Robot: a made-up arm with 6 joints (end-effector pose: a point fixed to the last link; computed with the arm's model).
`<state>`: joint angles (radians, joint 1 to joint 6).
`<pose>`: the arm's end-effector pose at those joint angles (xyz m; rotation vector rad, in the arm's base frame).
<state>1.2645 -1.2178 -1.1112 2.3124 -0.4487 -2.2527</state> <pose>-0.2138 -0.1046 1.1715 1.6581 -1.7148 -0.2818</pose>
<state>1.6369 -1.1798 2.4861 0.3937 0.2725 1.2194</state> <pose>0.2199 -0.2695 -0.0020 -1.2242 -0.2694 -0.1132</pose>
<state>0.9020 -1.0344 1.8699 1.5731 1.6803 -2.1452</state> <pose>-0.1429 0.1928 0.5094 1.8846 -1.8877 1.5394</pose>
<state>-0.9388 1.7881 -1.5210 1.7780 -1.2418 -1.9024</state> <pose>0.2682 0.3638 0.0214 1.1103 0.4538 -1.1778</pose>
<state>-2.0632 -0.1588 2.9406 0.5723 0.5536 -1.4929</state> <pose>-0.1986 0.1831 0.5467 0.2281 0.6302 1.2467</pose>
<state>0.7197 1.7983 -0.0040 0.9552 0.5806 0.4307</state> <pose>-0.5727 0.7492 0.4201 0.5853 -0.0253 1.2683</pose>
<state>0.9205 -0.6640 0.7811 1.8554 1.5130 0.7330</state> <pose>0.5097 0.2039 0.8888 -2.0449 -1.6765 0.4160</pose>
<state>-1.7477 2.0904 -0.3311 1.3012 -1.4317 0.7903</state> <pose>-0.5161 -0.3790 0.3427 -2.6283 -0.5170 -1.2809</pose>
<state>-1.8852 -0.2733 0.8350 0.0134 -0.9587 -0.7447</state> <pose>0.1351 -0.3967 0.2673 -1.9692 -0.6543 -1.3230</pose>
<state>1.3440 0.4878 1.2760 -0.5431 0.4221 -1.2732</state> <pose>-0.1707 0.3135 0.8135 -0.9291 1.8995 1.2314</pose>
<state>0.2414 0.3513 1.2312 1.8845 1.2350 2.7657</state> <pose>-0.4221 0.3824 0.0759 -1.5452 1.3282 -1.6931</pose>
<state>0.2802 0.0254 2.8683 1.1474 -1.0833 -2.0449</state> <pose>-0.2102 -0.2937 0.2466 -1.5855 0.7685 -0.8168</pose>
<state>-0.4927 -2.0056 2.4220 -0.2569 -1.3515 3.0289</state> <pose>-0.0109 0.3023 1.0984 1.4929 -0.6665 -0.0975</pose>
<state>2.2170 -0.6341 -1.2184 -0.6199 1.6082 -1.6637</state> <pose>0.1543 -0.0512 0.1749 0.2472 -1.5010 0.6074</pose>
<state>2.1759 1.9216 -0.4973 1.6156 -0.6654 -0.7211</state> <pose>-0.5413 -0.0151 1.2068 1.7921 1.0839 1.2732</pose>
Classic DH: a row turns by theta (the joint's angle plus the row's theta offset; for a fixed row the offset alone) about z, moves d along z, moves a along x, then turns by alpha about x. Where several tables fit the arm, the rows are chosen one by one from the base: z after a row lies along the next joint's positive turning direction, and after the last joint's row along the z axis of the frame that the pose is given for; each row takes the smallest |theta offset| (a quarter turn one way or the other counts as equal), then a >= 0, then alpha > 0; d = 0 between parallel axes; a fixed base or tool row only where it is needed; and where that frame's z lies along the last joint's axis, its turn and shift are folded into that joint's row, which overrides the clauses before.
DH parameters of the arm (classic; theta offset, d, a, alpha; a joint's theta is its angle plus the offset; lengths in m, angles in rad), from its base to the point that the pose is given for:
base (fixed): 1.5708 0.5009 0.1114 1.5708
joint 1: -1.2995 -0.1758 0.0029 -1.6967
joint 2: 0 0.086 -0.013 -1.4449
joint 3: 0.2713 -0.3478 0.0243 -1.5708
joint 4: 1.5708 -0.3306 0.0015 -1.5708
joint 5: 0 0.096 0.0124 1.5708
joint 6: -0.2798 -0.1771 -0.0017 -1.9989
tool (fixed): 0.0788 -0.4139 0 0

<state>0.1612 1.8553 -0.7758 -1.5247 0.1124 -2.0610</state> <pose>-0.0326 0.5932 -0.1452 -0.4059 -0.3914 -0.4890</pose>
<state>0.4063 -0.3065 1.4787 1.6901 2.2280 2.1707</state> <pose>0.1359 0.2030 -0.0558 -0.0136 -0.4764 3.0480</pose>
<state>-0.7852 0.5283 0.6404 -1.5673 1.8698 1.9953</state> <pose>-0.0062 0.2437 -0.3755 -0.0672 0.3241 -0.2336</pose>
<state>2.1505 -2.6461 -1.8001 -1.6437 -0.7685 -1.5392</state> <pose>-0.8988 0.4915 0.5402 1.1051 -0.2155 0.7605</pose>
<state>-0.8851 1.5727 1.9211 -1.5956 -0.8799 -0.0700</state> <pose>-0.5196 -0.0700 0.5454 1.9477 0.0613 0.4839</pose>
